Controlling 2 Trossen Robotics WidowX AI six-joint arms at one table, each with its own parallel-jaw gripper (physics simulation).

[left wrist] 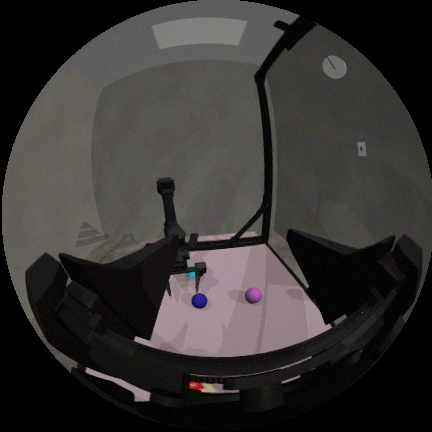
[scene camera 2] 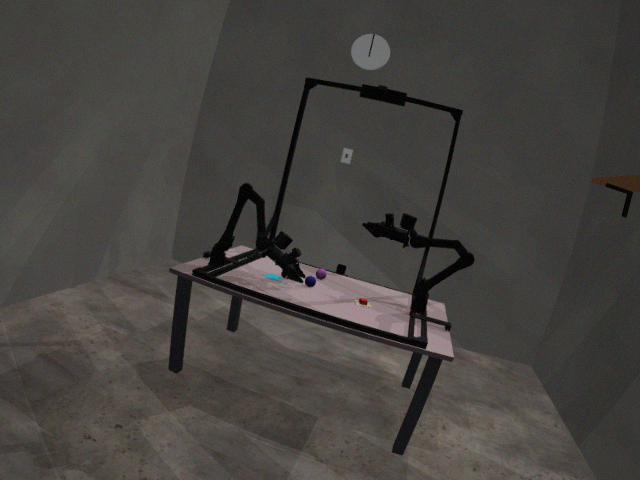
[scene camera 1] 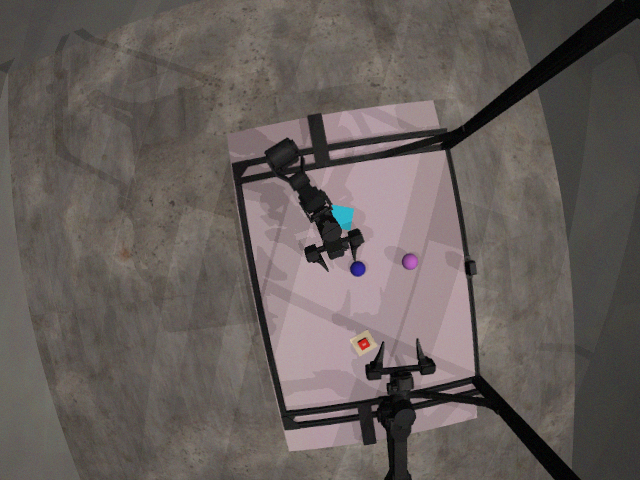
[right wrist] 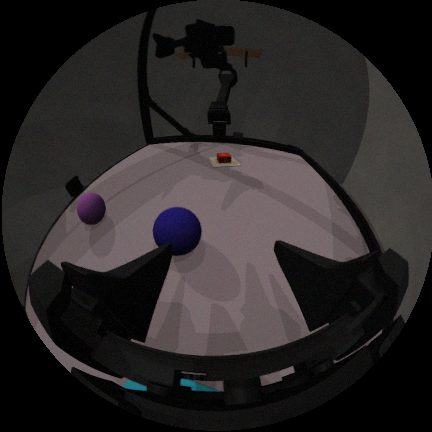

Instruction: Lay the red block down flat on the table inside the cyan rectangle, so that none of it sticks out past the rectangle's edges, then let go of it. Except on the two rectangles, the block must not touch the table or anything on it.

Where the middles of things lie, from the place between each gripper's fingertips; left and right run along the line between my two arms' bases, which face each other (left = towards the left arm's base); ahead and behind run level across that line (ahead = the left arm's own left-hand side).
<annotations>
I see my right gripper 50 mm past the dark blue ball (right wrist: pixel 180 227), 30 mm to the right of it and 10 mm above it.
Now: left hand 320 mm above the dark blue ball, 180 mm to the left of it and 30 mm short of it.
</annotations>
